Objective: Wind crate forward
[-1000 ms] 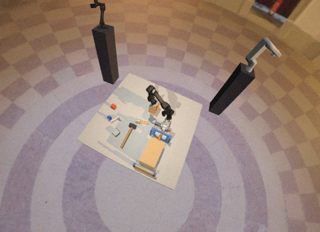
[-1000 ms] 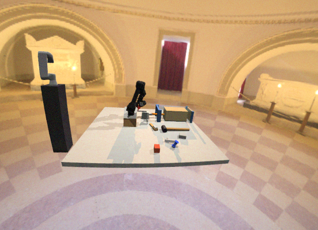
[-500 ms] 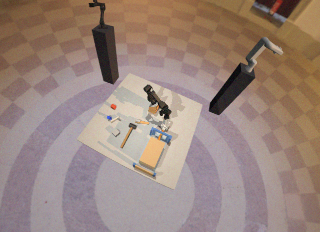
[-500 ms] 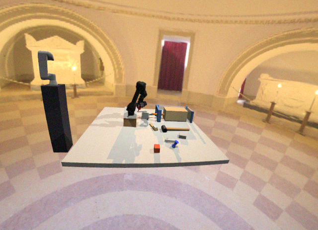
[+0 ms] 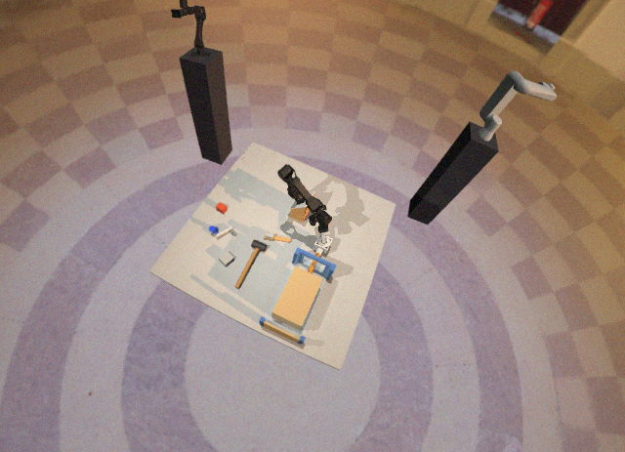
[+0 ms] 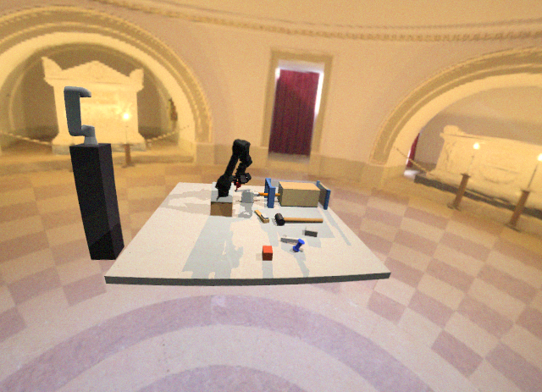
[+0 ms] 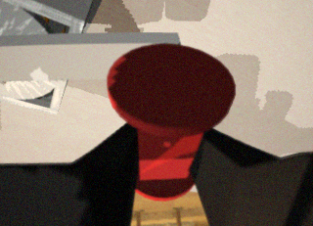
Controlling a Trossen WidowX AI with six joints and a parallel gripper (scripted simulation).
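Right now the red-knobbed handle is 40 mm ahead of my gripper tip and 30 mm below it. From my gripper tip the other things lie so: winch: 80 mm ahead, 20 mm to the left, 100 mm below; then red knob: 10 mm ahead, 20 mm to the right; then frame: 260 mm ahead, 10 mm to the left, 30 mm below.
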